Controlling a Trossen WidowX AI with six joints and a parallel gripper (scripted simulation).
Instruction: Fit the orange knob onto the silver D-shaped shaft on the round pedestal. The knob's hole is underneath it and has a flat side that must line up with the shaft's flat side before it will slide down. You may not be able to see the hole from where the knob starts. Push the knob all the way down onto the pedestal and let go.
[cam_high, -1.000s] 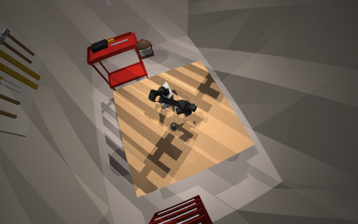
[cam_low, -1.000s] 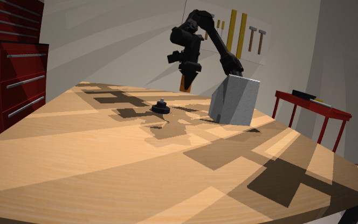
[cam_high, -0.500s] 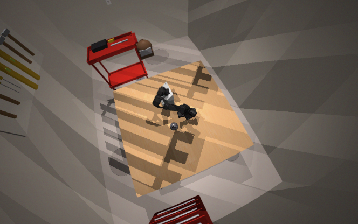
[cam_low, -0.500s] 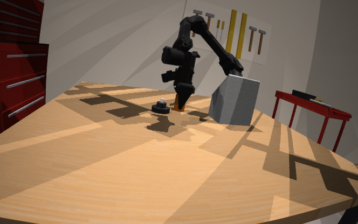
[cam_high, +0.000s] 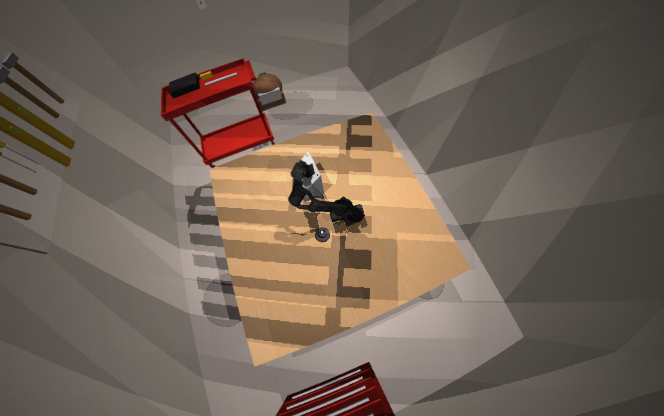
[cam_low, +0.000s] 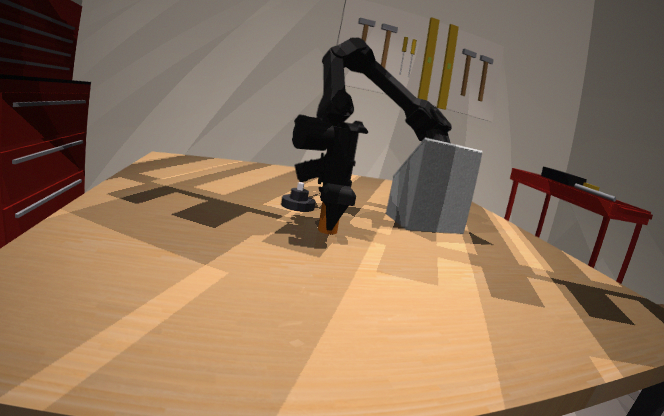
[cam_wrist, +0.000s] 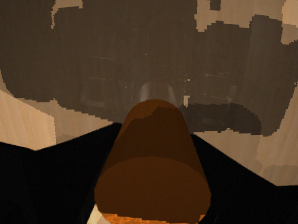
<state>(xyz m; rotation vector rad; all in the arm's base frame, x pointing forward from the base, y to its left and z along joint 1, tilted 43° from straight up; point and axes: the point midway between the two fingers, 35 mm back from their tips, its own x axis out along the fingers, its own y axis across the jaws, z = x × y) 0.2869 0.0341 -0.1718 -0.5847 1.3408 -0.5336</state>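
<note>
My gripper tip is now 3 cm below the orange knob. Round my gripper tip: round pedestal 16 cm to the right, 6 cm ahead, 2 cm above.
</note>
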